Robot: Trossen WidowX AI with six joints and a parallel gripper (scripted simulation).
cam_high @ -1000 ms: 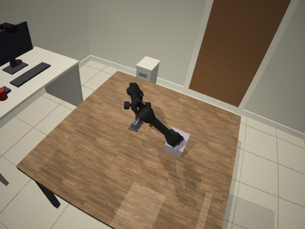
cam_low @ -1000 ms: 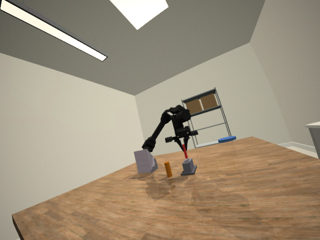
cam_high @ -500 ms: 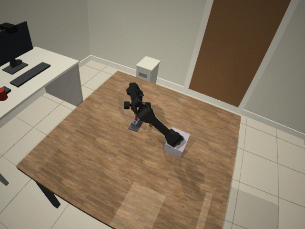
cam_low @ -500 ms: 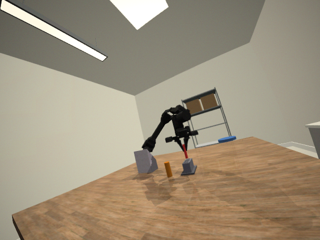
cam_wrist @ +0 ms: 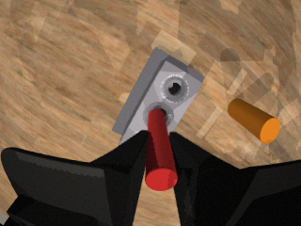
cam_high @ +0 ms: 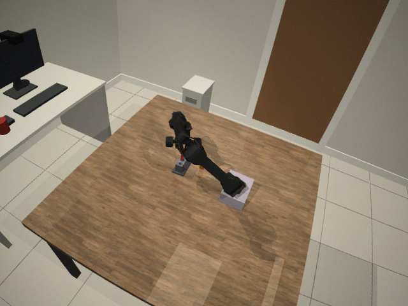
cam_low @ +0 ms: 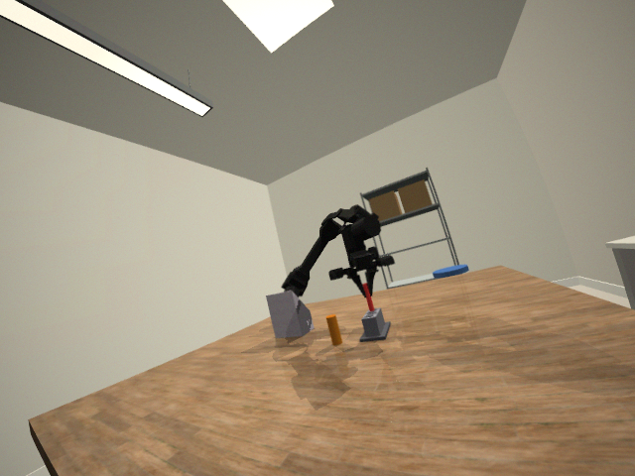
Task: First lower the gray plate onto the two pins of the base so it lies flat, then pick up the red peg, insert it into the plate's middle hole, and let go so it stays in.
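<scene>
The gray plate lies 60 mm below my gripper tip. From my gripper tip the other things lie so: orange cylinder: 100 mm behind, 70 mm below, 60 mm to the right; dark base: 100 mm below; red peg: right at my gripper tip.
</scene>
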